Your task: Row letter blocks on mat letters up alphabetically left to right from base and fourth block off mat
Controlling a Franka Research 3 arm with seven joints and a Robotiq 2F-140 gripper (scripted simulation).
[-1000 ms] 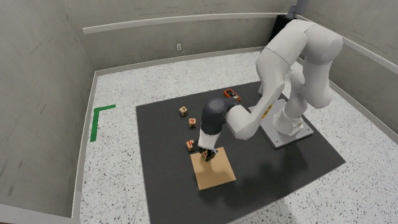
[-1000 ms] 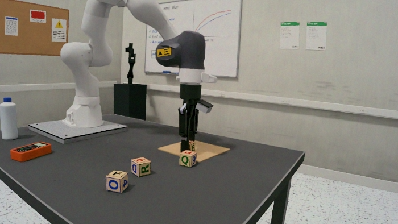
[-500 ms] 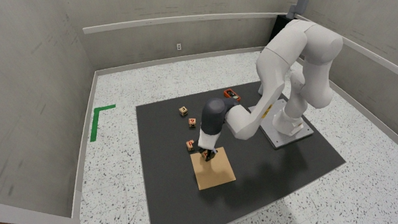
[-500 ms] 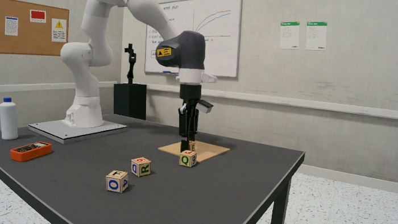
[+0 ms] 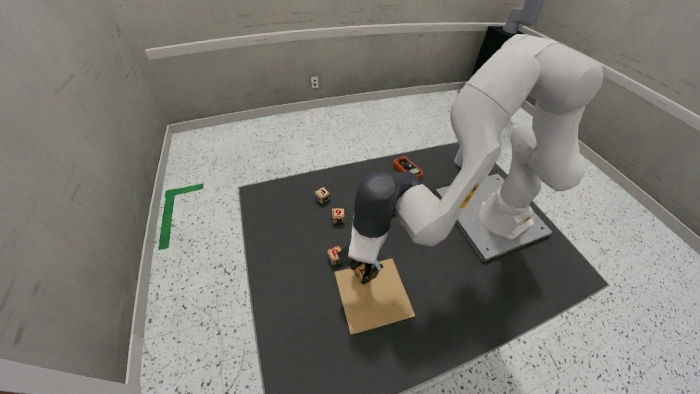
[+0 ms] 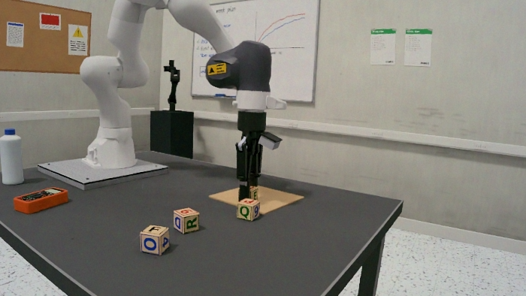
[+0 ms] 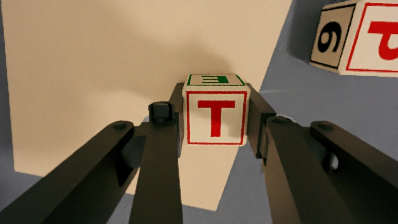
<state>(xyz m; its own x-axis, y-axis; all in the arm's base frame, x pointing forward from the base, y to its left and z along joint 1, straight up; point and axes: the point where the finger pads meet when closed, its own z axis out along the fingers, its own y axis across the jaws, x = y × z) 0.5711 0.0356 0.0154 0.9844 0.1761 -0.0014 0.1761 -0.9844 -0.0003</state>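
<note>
My hand is 10 mm above the T block. Also, from my hand: tan mat: 70 mm to the left, 40 mm below, 10 mm behind; then white bottle: 650 mm behind, 380 mm to the right, 40 mm above; then orange meter: 400 mm to the right, 370 mm behind, 20 mm below.
</note>
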